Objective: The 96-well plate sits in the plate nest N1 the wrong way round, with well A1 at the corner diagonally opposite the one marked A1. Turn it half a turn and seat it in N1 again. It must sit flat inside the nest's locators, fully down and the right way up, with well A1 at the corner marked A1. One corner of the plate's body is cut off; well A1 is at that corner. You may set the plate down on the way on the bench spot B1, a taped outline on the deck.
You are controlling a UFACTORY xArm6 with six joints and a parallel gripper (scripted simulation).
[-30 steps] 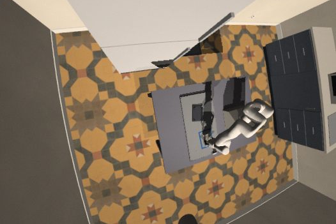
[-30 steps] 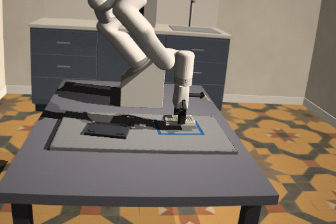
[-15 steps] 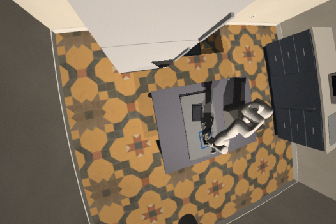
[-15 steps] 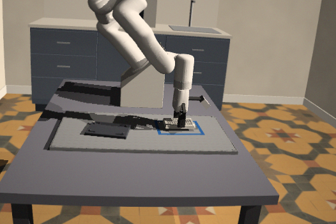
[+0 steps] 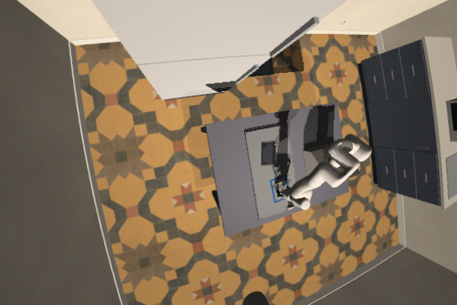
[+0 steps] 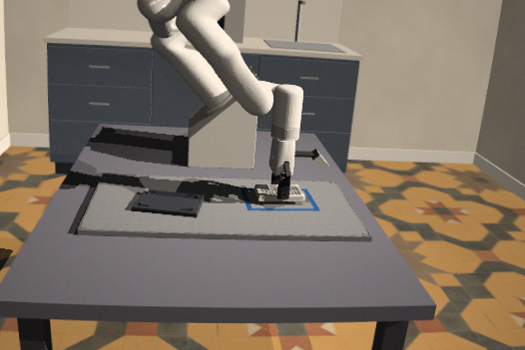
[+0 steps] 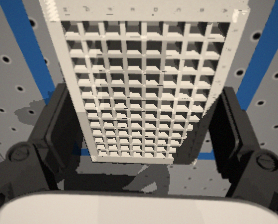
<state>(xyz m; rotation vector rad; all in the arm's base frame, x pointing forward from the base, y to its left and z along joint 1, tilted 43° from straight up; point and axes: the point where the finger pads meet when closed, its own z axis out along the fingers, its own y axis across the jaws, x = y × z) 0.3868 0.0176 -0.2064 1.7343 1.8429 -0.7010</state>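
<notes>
My hand is 10 mm above the white 96-well plate. Round my hand: dark plate nest N1: 60 mm ahead, 300 mm to the right, 20 mm below; then white tag: 360 mm to the right, 20 mm below.
</notes>
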